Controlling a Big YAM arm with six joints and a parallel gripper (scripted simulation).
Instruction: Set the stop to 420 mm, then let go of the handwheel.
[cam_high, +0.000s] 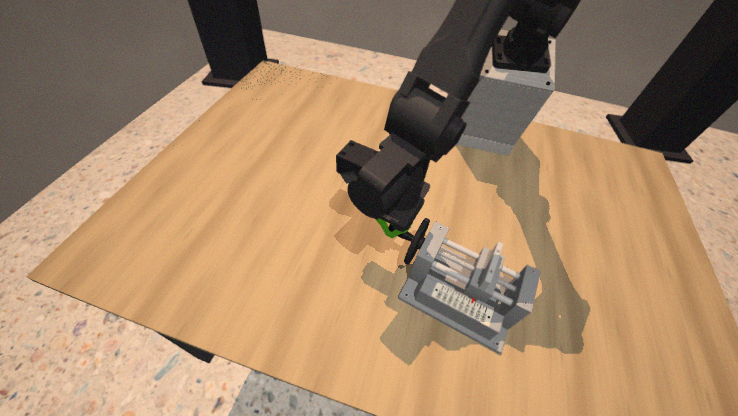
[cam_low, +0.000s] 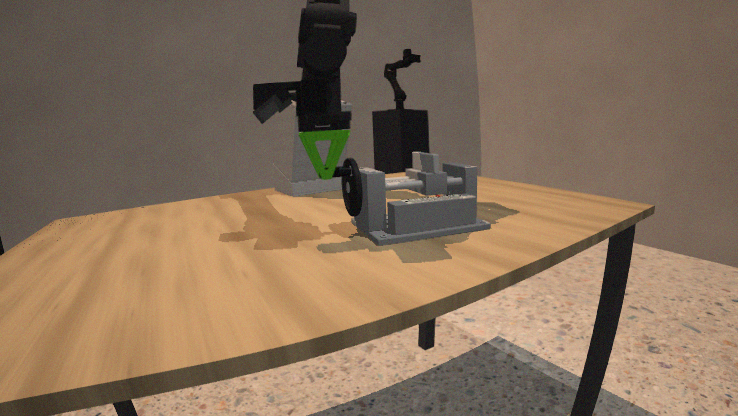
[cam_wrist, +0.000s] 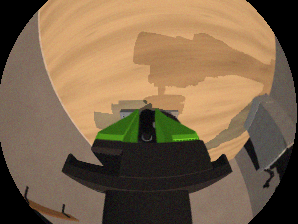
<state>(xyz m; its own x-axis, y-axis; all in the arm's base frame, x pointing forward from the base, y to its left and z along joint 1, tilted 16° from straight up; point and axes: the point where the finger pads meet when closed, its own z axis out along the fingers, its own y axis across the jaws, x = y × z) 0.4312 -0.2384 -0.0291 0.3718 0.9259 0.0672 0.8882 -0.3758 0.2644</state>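
The black handwheel is 3 cm to the left of my hand, 1 cm below it and 1 cm ahead of it. Round my hand: sliding stop block 17 cm to the left, 6 cm ahead, 1 cm below.
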